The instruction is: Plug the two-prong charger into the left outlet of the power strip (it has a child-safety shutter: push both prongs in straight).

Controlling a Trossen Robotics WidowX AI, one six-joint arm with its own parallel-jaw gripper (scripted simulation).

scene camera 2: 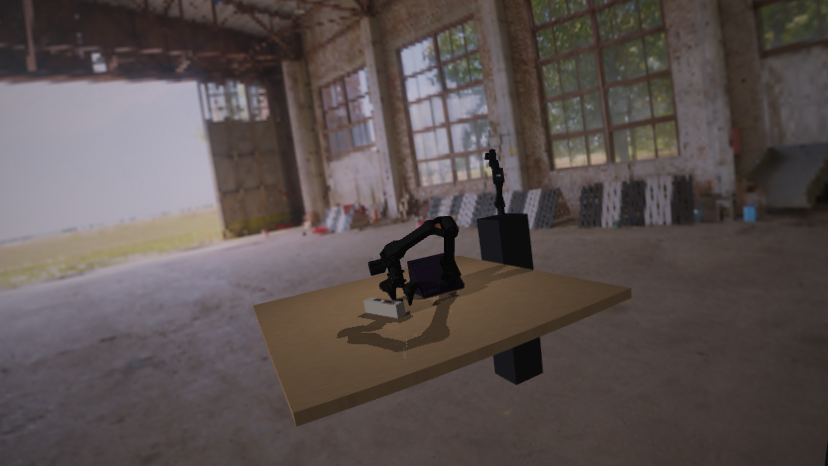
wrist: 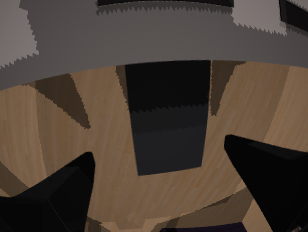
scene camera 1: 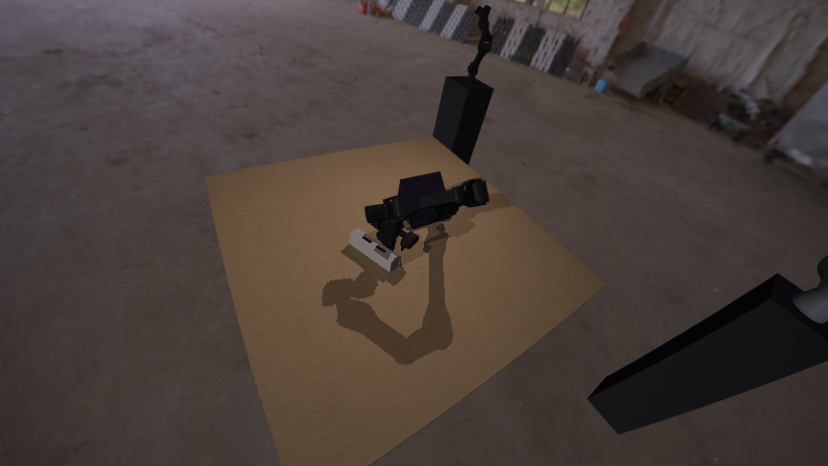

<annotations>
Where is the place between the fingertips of my gripper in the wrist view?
162,151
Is my gripper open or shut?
Open.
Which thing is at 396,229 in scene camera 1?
My gripper.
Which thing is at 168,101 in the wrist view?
A two-prong charger.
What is my gripper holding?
Nothing.
</annotations>
